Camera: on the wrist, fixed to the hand. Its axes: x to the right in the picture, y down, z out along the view.
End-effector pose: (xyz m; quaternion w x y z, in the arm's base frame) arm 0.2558 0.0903 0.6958 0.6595 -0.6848 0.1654 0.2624
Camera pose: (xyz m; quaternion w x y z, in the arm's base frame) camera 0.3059 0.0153 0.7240 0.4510 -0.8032 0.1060 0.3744
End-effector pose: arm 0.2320 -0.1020 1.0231 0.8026 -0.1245 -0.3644 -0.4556
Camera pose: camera 0.2373 -0.1803 0.9706 0.7541 -0.3724 -0.2667 -0.4707
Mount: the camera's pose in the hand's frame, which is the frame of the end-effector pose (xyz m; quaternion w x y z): 0.0152 -0.0460 -0.0811 0.9632 -0.2550 -0.0503 0.0683
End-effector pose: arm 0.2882 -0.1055 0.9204 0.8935 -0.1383 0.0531 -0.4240
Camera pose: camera 0.2465 -0.1613 0.8566 0.8570 -0.3787 0.1238 -0.3269
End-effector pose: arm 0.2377 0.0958 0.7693 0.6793 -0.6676 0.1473 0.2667
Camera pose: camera 0.2884 0.0199 0.7937 0.4733 -0.7928 0.0853 0.3744
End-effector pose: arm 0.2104 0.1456 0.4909 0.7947 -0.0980 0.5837 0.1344
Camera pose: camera 0.1567 0.0783 0.4521 0.7607 -0.2504 0.4947 0.3375
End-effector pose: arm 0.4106 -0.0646 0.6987 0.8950 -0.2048 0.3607 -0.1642
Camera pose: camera 0.3565 -0.1311 0.6590 0.8392 -0.4091 0.3583 0.0053
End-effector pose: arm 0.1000 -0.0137 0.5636 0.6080 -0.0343 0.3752 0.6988
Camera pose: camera 0.1032 -0.0481 0.4757 0.5480 -0.1273 0.1550 0.8120
